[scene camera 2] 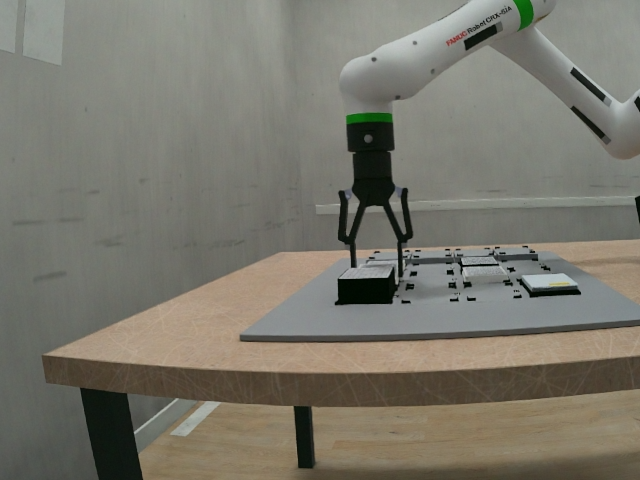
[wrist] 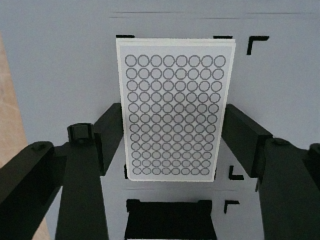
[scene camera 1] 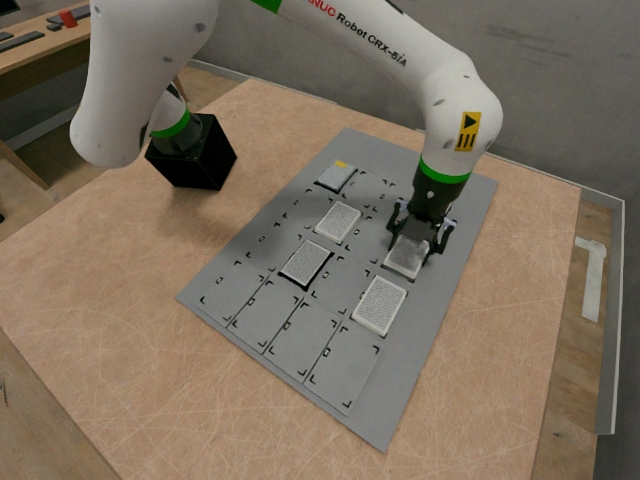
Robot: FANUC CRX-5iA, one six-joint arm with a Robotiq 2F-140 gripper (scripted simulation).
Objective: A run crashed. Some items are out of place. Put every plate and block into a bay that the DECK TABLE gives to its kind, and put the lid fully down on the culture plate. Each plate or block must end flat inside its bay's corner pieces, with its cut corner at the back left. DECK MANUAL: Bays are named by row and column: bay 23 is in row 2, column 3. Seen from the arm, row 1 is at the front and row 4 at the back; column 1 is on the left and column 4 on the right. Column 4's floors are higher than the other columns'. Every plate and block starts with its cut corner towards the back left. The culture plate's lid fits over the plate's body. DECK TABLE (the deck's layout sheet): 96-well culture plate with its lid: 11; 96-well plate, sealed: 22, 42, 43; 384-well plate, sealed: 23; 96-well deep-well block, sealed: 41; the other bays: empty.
Labels:
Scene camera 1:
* my gripper: 407, 254
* white sealed 96-well plate: 338, 222

